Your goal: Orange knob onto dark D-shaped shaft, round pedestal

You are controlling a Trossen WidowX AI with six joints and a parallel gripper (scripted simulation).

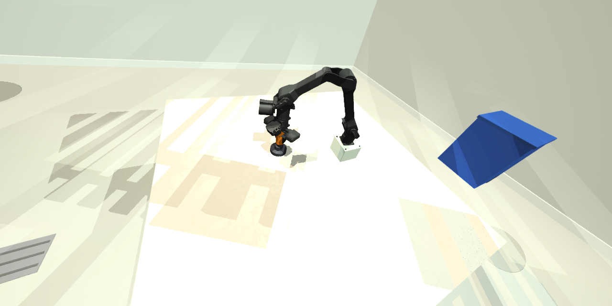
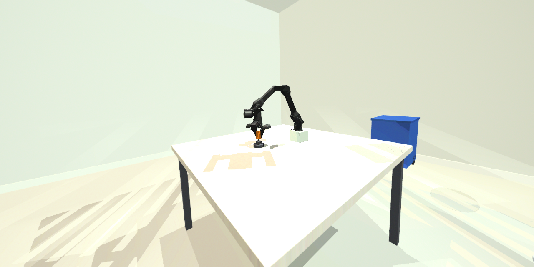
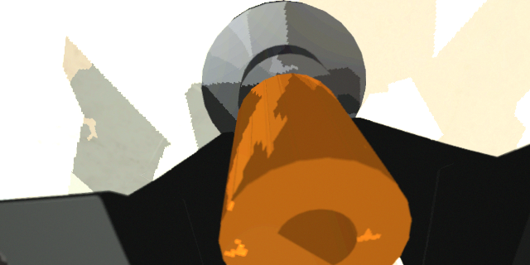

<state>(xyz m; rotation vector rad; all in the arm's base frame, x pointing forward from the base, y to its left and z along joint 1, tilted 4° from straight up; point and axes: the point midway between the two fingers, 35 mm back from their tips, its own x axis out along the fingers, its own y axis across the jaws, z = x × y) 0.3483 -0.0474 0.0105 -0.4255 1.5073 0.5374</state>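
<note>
Right now the orange knob is 2 cm above my gripper tip. The rest, counted from my gripper tip: round pedestal 4 cm below.
</note>
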